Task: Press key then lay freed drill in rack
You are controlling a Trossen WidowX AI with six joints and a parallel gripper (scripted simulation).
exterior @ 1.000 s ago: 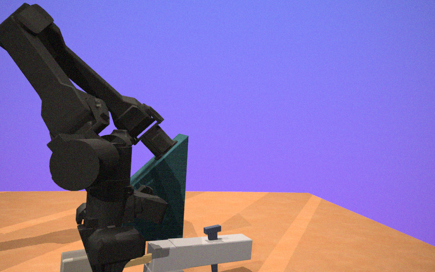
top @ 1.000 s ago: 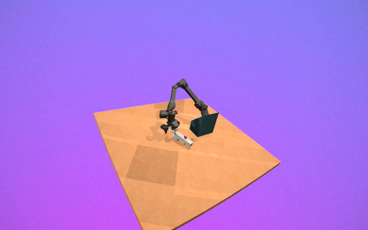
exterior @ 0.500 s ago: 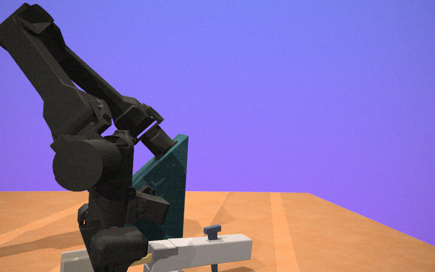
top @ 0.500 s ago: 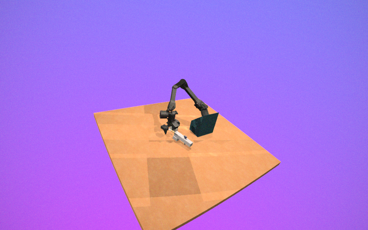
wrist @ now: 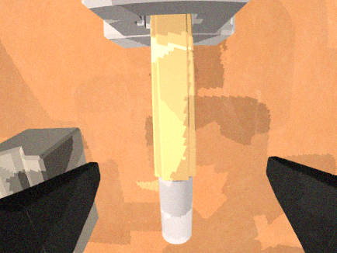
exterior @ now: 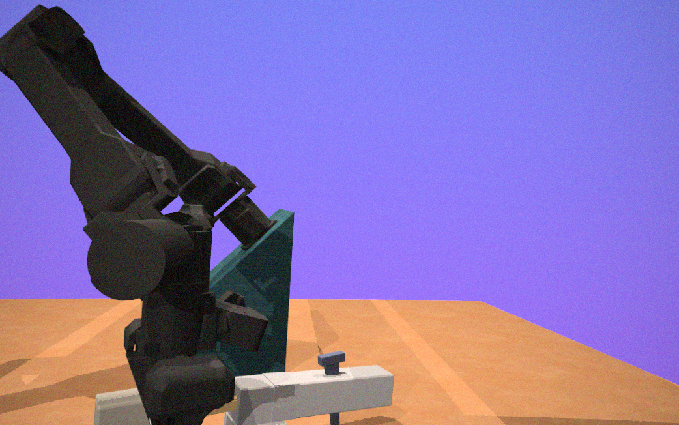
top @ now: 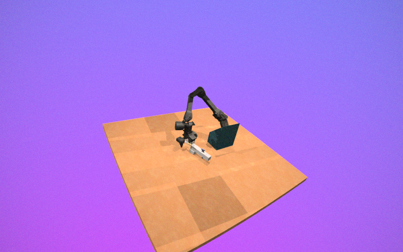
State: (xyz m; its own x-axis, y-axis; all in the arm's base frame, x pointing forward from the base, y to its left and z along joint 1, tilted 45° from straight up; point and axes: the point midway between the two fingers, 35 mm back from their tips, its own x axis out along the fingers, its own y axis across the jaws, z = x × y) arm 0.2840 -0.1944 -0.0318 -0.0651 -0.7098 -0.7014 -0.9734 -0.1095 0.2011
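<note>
The drill is 2 cm behind my gripper tip, 5 cm to the left of it and 3 cm above it. Round my gripper tip: housing (4 cm behind, 14 cm to the left, 2 cm above); then grey rack (7 cm behind, 3 cm to the right); then dark blue t-shaped key (4 cm behind, 17 cm to the left, 3 cm above).
</note>
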